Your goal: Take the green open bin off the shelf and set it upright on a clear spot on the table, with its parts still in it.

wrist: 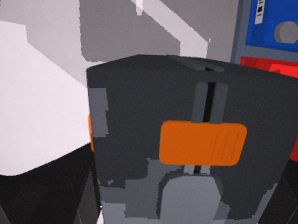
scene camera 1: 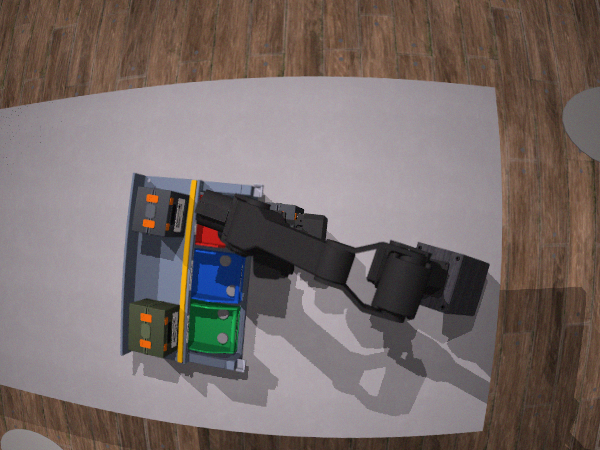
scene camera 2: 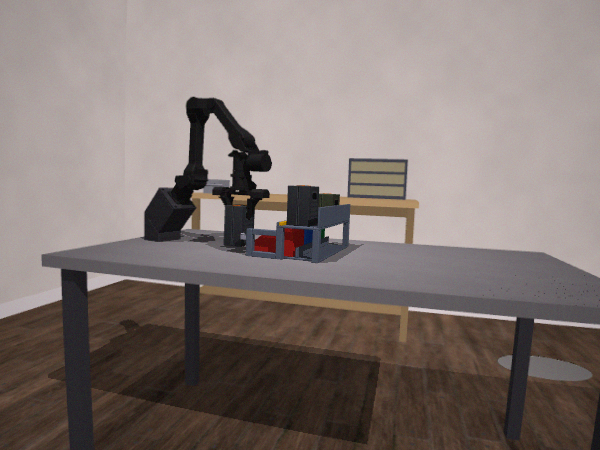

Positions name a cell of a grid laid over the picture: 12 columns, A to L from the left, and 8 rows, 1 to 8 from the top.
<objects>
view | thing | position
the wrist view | my gripper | H6
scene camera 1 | my gripper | F5
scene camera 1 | green open bin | E6
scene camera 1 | olive box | D6
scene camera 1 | dark grey box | D4
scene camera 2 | my gripper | E4
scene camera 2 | red bin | F5
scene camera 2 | dark grey box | G4
</objects>
